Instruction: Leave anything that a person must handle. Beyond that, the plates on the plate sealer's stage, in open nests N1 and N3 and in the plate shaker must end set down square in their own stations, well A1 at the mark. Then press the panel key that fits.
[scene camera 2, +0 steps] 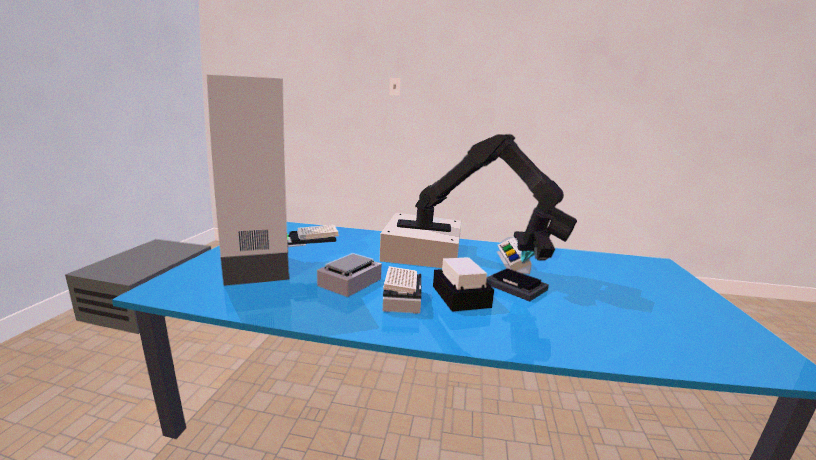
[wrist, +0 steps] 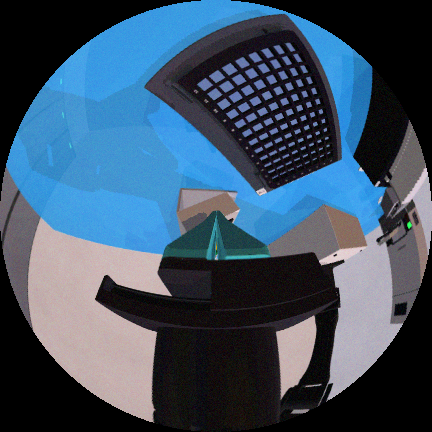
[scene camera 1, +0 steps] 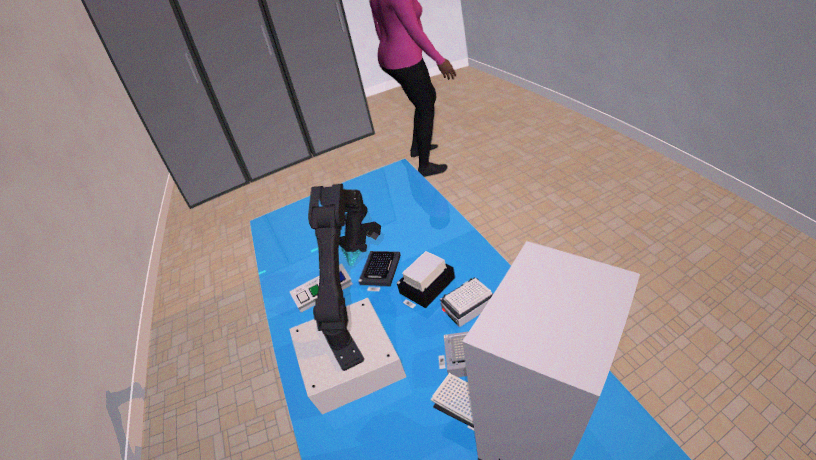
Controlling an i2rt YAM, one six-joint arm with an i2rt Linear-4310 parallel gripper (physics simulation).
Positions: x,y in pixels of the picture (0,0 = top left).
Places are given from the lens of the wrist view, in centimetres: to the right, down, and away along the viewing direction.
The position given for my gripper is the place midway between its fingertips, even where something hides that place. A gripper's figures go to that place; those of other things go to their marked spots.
my gripper (wrist: 215,216): 0, 0, 13
tall grey cabinet (wrist: 399,246): 79, 13, 14
button box (wrist: 194,204): -2, -1, 16
station N3 (wrist: 163,84): -3, -9, 6
The marked spots on the tall grey cabinet and the station N3 are 86 cm apart.
